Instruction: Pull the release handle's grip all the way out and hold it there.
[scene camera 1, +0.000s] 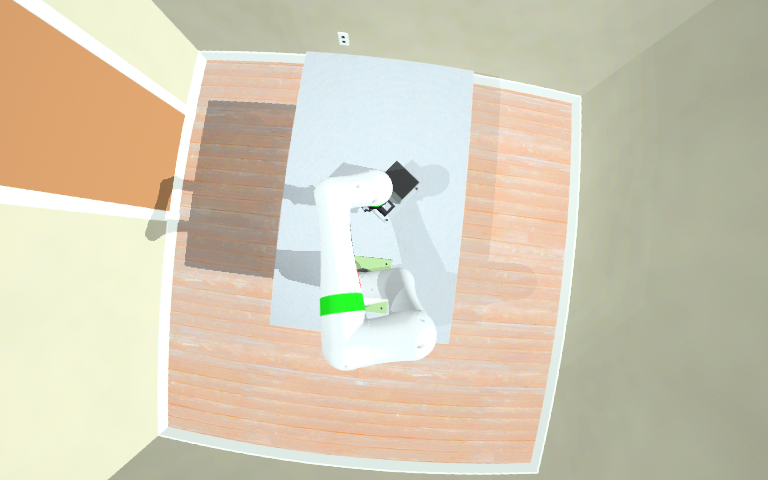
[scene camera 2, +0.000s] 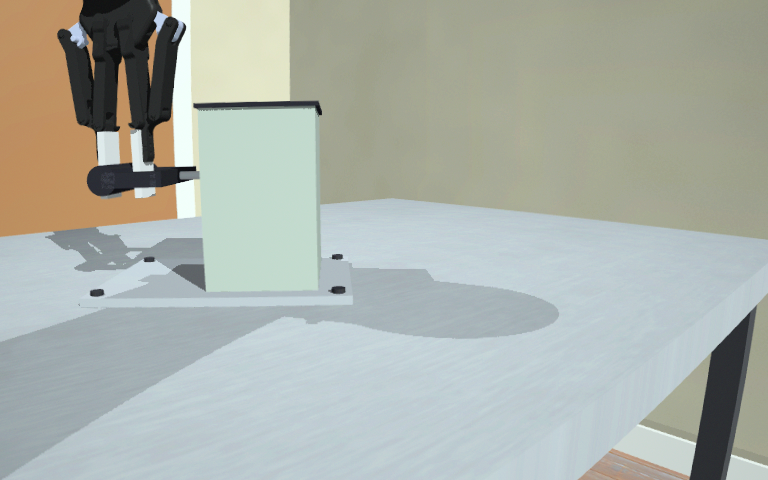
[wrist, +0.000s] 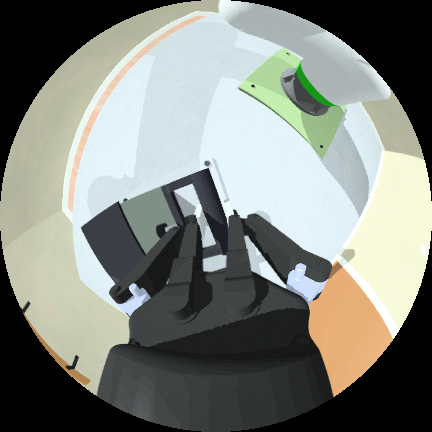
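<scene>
The release handle's grip (scene camera 2: 101, 181) (wrist: 212, 197) is a black bar on a dark open frame, standing out from the side of a pale green housing (scene camera 2: 260, 198) (wrist: 150, 220) with a black lid (scene camera 1: 403, 181) (scene camera 2: 257, 105). A short stretch of grey shaft (scene camera 2: 190, 175) shows between the frame and the housing. My gripper (scene camera 2: 126, 189) (wrist: 214, 209) points down and is shut on the grip. One white finger pad reaches into the frame's opening and the other stands on the bar's outer side. In the scene camera 1 view, my arm hides most of the gripper.
The housing stands on a pale base plate (scene camera 2: 226, 300) with black bolts, on the light grey table (scene camera 1: 385, 101) (scene camera 2: 481, 384). A light green mounting plate (scene camera 1: 373, 263) (wrist: 265, 80) lies at my arm's base. The housing is close beside the gripper.
</scene>
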